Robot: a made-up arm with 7 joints. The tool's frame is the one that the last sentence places.
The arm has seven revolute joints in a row. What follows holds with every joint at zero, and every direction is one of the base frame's. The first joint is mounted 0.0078 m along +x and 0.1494 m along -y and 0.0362 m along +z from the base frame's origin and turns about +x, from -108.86 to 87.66 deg. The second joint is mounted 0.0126 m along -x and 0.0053 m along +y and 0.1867 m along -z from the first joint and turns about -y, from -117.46 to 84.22 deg. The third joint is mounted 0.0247 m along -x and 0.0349 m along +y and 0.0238 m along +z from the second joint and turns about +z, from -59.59 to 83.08 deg. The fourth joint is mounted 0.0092 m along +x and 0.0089 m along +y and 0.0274 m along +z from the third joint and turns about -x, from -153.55 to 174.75 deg. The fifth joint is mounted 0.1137 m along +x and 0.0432 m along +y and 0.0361 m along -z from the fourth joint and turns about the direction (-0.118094, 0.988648, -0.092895), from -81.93 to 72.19 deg. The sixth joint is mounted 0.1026 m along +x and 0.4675 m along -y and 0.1 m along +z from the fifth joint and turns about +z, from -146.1 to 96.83 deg. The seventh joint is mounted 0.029 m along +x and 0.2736 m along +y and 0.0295 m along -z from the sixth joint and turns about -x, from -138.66 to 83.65 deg. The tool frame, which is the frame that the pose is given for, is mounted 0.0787 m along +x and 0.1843 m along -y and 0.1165 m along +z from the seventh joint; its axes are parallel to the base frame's.
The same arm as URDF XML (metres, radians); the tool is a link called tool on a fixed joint. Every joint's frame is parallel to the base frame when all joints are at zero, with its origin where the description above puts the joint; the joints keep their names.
<robot name="arm">
<joint name="joint 1" type="revolute"><parent link="base_link"/><child link="link1"/><origin xyz="0.0078 -0.1494 0.0362" rpy="0 0 0"/><axis xyz="1 0 0"/><limit lower="-1.9" upper="1.53"/></joint>
<joint name="joint 2" type="revolute"><parent link="link1"/><child link="link2"/><origin xyz="-0.0126 0.0053 -0.1867" rpy="0 0 0"/><axis xyz="0 -1 0"/><limit lower="-2.0501" upper="1.4699"/></joint>
<joint name="joint 3" type="revolute"><parent link="link2"/><child link="link3"/><origin xyz="-0.0247 0.0349 0.0238" rpy="0 0 0"/><axis xyz="0 0 1"/><limit lower="-1.04" upper="1.45"/></joint>
<joint name="joint 4" type="revolute"><parent link="link3"/><child link="link4"/><origin xyz="0.0092 0.0089 0.0274" rpy="0 0 0"/><axis xyz="-1 0 0"/><limit lower="-2.68" upper="3.05"/></joint>
<joint name="joint 5" type="revolute"><parent link="link4"/><child link="link5"/><origin xyz="0.1137 0.0432 -0.0361" rpy="0 0 0"/><axis xyz="-0.118105 0.988645 -0.092904"/><limit lower="-1.4299" upper="1.26"/></joint>
<joint name="joint 6" type="revolute"><parent link="link5"/><child link="link6"/><origin xyz="0.1026 -0.4675 0.1" rpy="0 0 0"/><axis xyz="0 0 1"/><limit lower="-2.5499" upper="1.69"/></joint>
<joint name="joint 7" type="revolute"><parent link="link6"/><child link="link7"/><origin xyz="0.029 0.2736 -0.0295" rpy="0 0 0"/><axis xyz="-1 0 0"/><limit lower="-2.4201" upper="1.46"/></joint>
<joint name="tool_joint" type="fixed"><parent link="link7"/><child link="tool"/><origin xyz="0.0787 -0.1843 0.1165" rpy="0 0 0"/></joint>
<link name="base_link"/>
<link name="link1"/>
<link name="link2"/>
<link name="link3"/>
<link name="link4"/>
<link name="link5"/>
<link name="link6"/>
<link name="link7"/>
<link name="tool"/>
</robot>

